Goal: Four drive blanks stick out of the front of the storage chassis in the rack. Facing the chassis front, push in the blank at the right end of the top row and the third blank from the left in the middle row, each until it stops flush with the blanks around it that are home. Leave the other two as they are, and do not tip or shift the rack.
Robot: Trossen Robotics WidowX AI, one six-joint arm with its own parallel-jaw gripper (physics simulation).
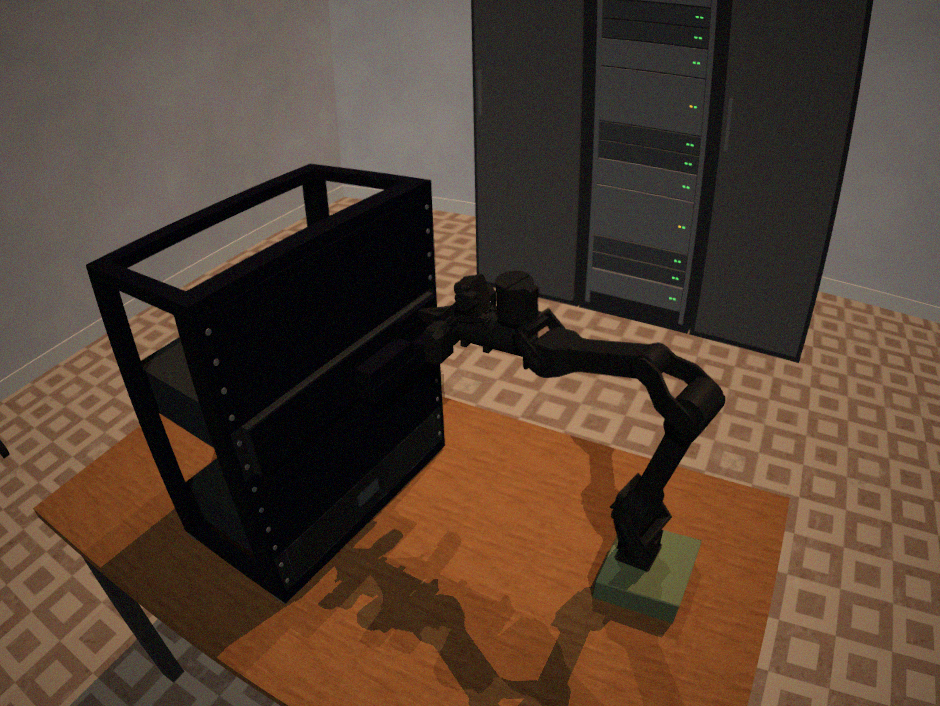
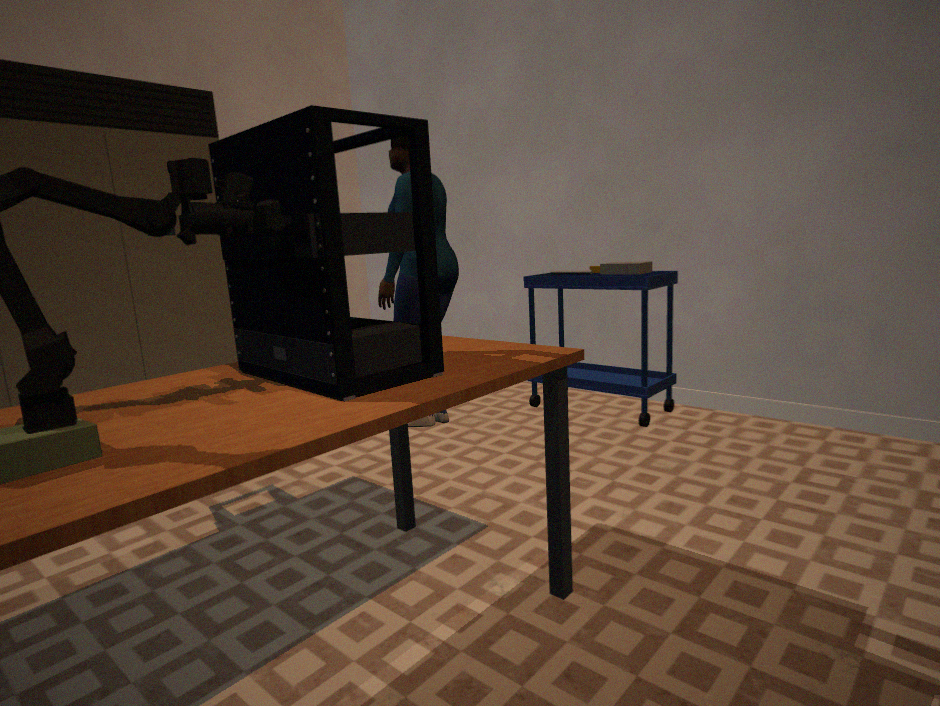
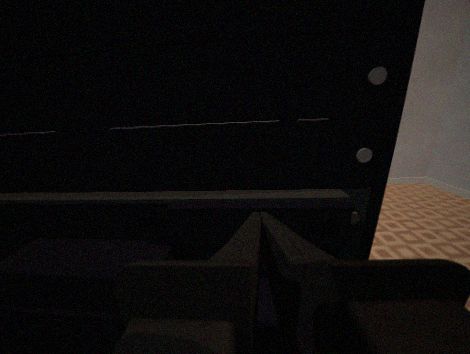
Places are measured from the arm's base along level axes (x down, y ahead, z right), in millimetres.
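Where they show: gripper, between the fingertips: [image 1: 419, 312] [image 2: 290, 219] [image 3: 258, 219]; arm's base, origin of its link: [image 1: 638, 552] [image 2: 49, 426].
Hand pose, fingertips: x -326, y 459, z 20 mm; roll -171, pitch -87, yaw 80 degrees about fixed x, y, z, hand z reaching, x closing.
Observation:
Each offset is from my fingertips to the top centre of the thing. Level surfaces: height alone.
The black rack @[dx -208, dy +158, dz -170 mm] [image 1: 113, 311] [image 2: 430, 250] [image 3: 385, 115] stands upright on the table. The storage chassis has a pale top lip [image 1: 334, 360] [image 3: 150, 196]; its front is very dark. One dark blank @[dx +21, dy +31, dz -112 mm] [image 1: 383, 364] [image 3: 95, 255] sticks out left of the gripper. At the right end, directly under the lip, the top face of the top-row blank @[dx -7, dy +60, dz -3 mm] [image 3: 225, 204] shows as a thin bluish strip; its depth is hard to tell. My gripper [image 1: 425, 312] [image 2: 292, 220] [image 3: 258, 219] is shut and empty, its tips at the right part of the chassis front, just below the lip. The other blanks are lost in shadow.
The arm rises from a green base block [image 1: 645, 577] [image 2: 53, 448] on the wooden table @[dx +380 mm] [image 1: 516, 486] [image 2: 319, 425]. A server cabinet [image 1: 531, 151] stands beyond the table. A person [image 2: 440, 250] is behind the rack, and a blue cart [image 2: 600, 281] stands further right.

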